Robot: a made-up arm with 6 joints. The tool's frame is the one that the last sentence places. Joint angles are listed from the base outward.
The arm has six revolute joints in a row. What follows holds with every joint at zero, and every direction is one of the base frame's. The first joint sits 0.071 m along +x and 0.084 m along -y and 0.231 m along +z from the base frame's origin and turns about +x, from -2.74 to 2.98 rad. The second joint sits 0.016 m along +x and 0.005 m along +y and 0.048 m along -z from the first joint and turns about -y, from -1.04 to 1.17 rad. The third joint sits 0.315 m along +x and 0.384 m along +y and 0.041 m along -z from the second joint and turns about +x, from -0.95 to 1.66 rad. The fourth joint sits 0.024 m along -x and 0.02 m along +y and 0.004 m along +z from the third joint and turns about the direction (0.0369, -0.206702, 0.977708), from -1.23 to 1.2 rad. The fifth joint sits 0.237 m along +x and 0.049 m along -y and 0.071 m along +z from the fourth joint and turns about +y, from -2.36 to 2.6 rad. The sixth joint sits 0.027 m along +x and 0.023 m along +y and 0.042 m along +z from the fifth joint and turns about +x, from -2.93 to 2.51 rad. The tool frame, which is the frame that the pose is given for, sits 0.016 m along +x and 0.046 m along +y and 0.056 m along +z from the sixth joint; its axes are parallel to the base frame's.
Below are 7 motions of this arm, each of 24 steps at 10 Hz.
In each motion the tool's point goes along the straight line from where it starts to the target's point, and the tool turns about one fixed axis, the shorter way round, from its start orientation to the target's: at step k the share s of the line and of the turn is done. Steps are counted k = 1, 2, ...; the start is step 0. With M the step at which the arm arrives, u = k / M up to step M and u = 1 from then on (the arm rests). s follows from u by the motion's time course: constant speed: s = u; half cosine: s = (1 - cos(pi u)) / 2; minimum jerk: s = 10 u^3 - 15 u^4 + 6 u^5.
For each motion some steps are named. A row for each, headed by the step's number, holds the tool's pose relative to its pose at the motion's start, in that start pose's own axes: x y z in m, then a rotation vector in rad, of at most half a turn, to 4 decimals.
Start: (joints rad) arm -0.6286 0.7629 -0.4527 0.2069 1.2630 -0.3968
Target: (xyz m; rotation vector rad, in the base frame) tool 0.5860 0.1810 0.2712 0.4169 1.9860 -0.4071
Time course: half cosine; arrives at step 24
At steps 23, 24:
23: 0.2177 -0.1248 -0.2763 0.8730 1.4978 1.2820
24: 0.2186 -0.1254 -0.2775 0.8767 1.5042 1.2875

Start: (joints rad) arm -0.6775 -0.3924 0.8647 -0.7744 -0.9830 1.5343
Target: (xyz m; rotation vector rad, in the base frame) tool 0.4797 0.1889 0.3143 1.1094 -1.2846 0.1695
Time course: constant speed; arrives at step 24
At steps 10, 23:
10: 0.0092 0.2064 -0.0529 0.1773 -0.0152 0.1874
23: 0.0212 0.4747 -0.1218 0.4079 -0.0350 0.4310

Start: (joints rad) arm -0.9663 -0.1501 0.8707 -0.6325 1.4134 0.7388
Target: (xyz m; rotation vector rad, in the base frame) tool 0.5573 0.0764 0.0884 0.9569 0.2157 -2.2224
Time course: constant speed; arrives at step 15
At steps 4, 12, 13, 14, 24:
4: -0.0747 -0.0171 -0.0681 0.2533 -0.1585 -0.0640
12: -0.2240 -0.0514 -0.2042 0.7600 -0.4754 -0.1920
13: -0.2427 -0.0556 -0.2212 0.8233 -0.5150 -0.2080
14: -0.2613 -0.0599 -0.2382 0.8867 -0.5546 -0.2240
24: -0.2800 -0.0642 -0.2552 0.9500 -0.5942 -0.2400

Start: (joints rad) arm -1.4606 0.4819 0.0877 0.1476 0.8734 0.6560
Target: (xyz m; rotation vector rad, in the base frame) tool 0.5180 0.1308 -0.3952 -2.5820 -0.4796 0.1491
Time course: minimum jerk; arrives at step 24
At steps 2, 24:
2: 0.0001 0.0003 -0.0015 -0.0089 -0.0039 -0.0017
24: 0.0120 0.0662 -0.2949 -1.7496 -0.7680 -0.3376

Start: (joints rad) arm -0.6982 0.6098 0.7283 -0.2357 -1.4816 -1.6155
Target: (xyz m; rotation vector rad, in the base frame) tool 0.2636 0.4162 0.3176 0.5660 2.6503 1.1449
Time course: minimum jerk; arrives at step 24
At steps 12, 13, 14, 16, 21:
12: 0.0666 -0.1035 0.0556 0.1573 -0.4743 -0.4887
13: 0.0770 -0.1196 0.0643 0.1817 -0.5480 -0.5647
14: 0.0870 -0.1352 0.0727 0.2055 -0.6198 -0.6386
16: 0.1053 -0.1635 0.0879 0.2485 -0.7495 -0.7723
21: 0.1311 -0.2036 0.1095 0.3095 -0.9333 -0.9617

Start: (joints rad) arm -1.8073 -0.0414 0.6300 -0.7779 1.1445 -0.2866
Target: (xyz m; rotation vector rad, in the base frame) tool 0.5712 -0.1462 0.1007 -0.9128 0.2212 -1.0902
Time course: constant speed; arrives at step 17
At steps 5, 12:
5: -0.0586 -0.0112 -0.0097 0.0668 -0.1647 -0.0259
12: -0.1406 -0.0268 -0.0233 0.1602 -0.3953 -0.0621

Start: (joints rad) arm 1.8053 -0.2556 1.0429 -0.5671 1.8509 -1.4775
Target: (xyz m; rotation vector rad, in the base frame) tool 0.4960 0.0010 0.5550 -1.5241 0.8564 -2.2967
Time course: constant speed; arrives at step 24
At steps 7, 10, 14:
7: -0.0144 0.0364 -0.0030 0.0672 -0.0590 0.1531
10: -0.0205 0.0520 -0.0043 0.0961 -0.0842 0.2187
14: -0.0287 0.0728 -0.0061 0.1345 -0.1179 0.3061

